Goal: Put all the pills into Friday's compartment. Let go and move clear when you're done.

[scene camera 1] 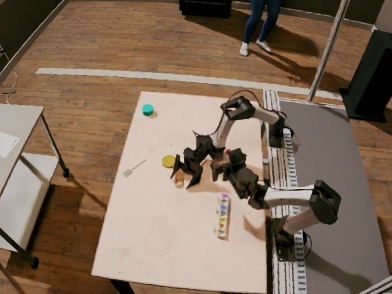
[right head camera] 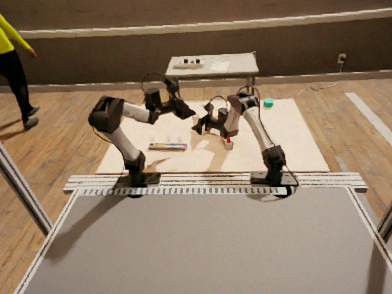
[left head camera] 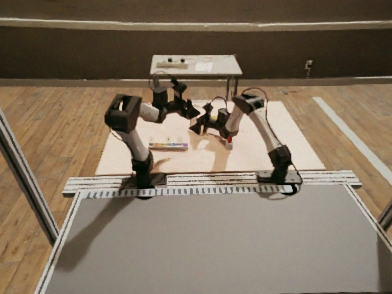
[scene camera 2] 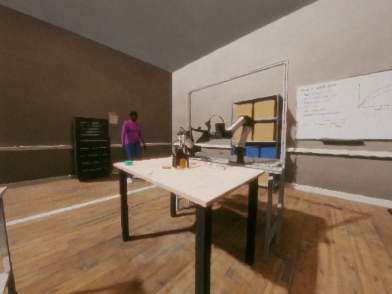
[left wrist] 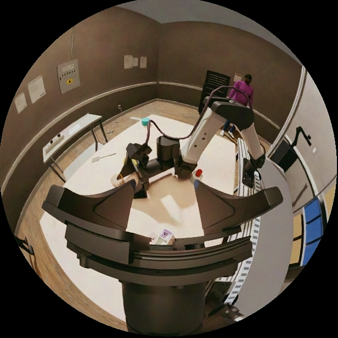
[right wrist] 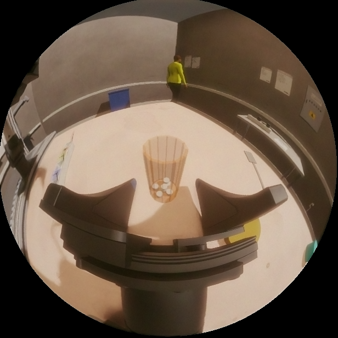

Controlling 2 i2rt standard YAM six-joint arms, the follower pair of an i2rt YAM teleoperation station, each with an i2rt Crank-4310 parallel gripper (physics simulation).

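Where they show: left gripper, fingertip midpoint: [scene camera 1: 220,160] [right head camera: 192,109] [left head camera: 195,109] [scene camera 2: 197,141]; right gripper, fingertip midpoint: [scene camera 1: 178,184] [right head camera: 195,123] [left head camera: 192,123] [scene camera 2: 182,167]; left arm's base, origin of the base link: [scene camera 1: 282,239] [right head camera: 138,181] [left head camera: 144,182] [scene camera 2: 239,163]; right arm's base, origin of the base link: [scene camera 1: 274,133] [right head camera: 273,179] [left head camera: 278,178] [scene camera 2: 192,156].
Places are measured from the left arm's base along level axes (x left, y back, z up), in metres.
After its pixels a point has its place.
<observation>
An orange see-through pill bottle [scene camera 1: 179,181] @(y -0.443, x -0.257, z 0.049 m) [scene camera 2: 183,163] @(y -0.453, x -0.261, z 0.035 m) [right wrist: 165,165] stands upright and uncapped, with several white pills at its bottom. My right gripper [scene camera 1: 181,178] @(y -0.450, x -0.272, z 0.003 m) [right wrist: 165,180] is open, low at the bottle; in the right wrist view the bottle shows between and beyond its fingertips. The pill organizer [left head camera: 168,147] @(y -0.237, x -0.120, z 0.003 m) [right head camera: 168,147] @(y -0.236, x -0.124, z 0.003 m) [scene camera 1: 223,216] @(y -0.248, x -0.119, z -0.011 m) [right wrist: 62,159] is a row with coloured lids; a few lids seem raised. A purple lid marked S [left wrist: 165,233] shows in the left wrist view. Friday's compartment is too small to tell. My left gripper [left wrist: 164,180] is open and empty, above the table.
A yellow disc [scene camera 1: 169,161] @(y -0.496, x -0.401, z -0.001 m) [right wrist: 251,232] lies close to the right gripper. A red-topped white bottle [left head camera: 229,144] @(y -0.201, x -0.436, z 0.023 m) [right head camera: 228,145] @(y -0.198, x -0.437, z 0.018 m) stands under the right arm. A teal cap [scene camera 1: 147,109] @(y -0.636, x -0.731, z 0.021 m) and a grey spatula [scene camera 1: 134,168] @(y -0.662, x -0.360, z -0.012 m) lie farther out. The two grippers are close to each other.
</observation>
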